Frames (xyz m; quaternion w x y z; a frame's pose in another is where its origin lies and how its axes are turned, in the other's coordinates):
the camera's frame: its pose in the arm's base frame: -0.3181 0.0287 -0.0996 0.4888 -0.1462 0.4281 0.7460
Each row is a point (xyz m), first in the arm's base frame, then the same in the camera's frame.
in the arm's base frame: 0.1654 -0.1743 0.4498
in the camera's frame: -0.7042 -0.1091 0.2628
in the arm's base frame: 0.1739 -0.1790 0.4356
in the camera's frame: -0.7021 -0.1227 0.2524
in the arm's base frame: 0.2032 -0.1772 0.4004
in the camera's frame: -0.6926 -0.1655 0.2389
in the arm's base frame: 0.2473 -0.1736 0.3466
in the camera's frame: -0.6773 -0.2304 0.2188
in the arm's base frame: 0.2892 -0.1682 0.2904
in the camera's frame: -0.6584 -0.2949 0.1982
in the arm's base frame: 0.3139 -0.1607 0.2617
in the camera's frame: -0.6474 -0.3314 0.1920
